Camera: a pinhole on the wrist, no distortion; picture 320 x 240 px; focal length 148.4 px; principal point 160.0 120.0 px. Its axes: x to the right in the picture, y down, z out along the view. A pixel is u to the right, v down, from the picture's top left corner.
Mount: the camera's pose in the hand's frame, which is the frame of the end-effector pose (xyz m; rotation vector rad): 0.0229 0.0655 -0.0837 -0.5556 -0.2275 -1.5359
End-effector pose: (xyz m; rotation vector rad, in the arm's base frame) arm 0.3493 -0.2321 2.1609 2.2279 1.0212 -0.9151
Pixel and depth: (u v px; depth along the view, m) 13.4 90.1 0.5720
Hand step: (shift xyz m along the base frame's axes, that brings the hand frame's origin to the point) 0.6104 -0.5972 0.0428
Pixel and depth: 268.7 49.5 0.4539
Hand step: -0.2212 -0.3824 -0.2603
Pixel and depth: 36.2 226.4 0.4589
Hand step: 0.6601 -0.2047 -0.2519
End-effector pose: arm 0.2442 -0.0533 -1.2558 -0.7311 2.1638 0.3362
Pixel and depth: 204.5 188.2 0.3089
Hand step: -0.0676 0.1002 -0.3020
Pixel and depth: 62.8 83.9 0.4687
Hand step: -0.2169 0.5426 -0.1210
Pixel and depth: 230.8 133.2 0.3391
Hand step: 0.0570 0.1447 -0.2760
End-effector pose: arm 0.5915 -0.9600 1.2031 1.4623 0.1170 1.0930
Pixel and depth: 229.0 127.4 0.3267
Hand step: 0.1921 -0.1426 0.1816
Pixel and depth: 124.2 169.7 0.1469
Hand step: -0.0195 0.0112 0.1904
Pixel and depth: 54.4 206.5 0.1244
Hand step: -0.0611 0.0484 0.2179
